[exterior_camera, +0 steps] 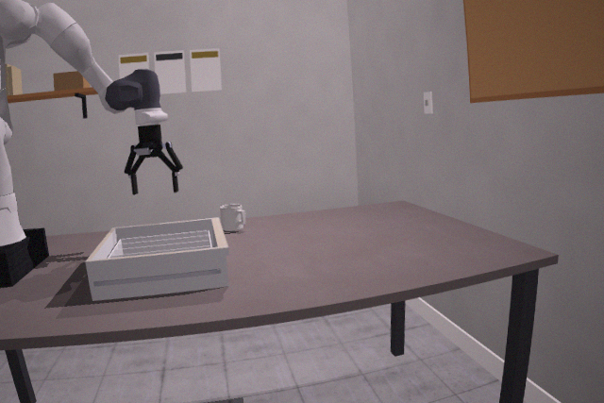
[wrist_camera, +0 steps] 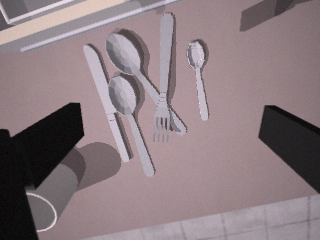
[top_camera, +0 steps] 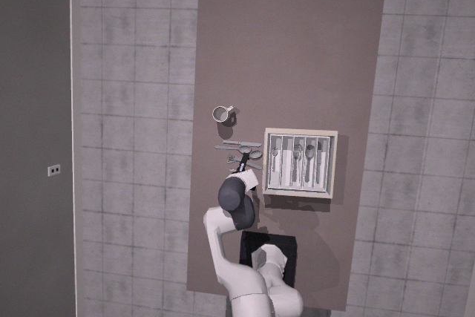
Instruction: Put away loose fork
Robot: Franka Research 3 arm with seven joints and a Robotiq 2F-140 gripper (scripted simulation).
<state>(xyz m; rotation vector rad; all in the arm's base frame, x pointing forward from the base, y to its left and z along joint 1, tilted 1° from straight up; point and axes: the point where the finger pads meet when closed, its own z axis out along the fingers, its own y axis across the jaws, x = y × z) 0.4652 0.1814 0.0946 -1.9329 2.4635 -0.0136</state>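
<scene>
Right now the spoon is 18 cm below my hand, 5 cm behind it and 1 cm to the right of it. From my hand the other things lie so: knife: 18 cm below, 10 cm ahead, 4 cm to the left; white mug: 25 cm ahead, 15 cm below, 14 cm to the left.
</scene>
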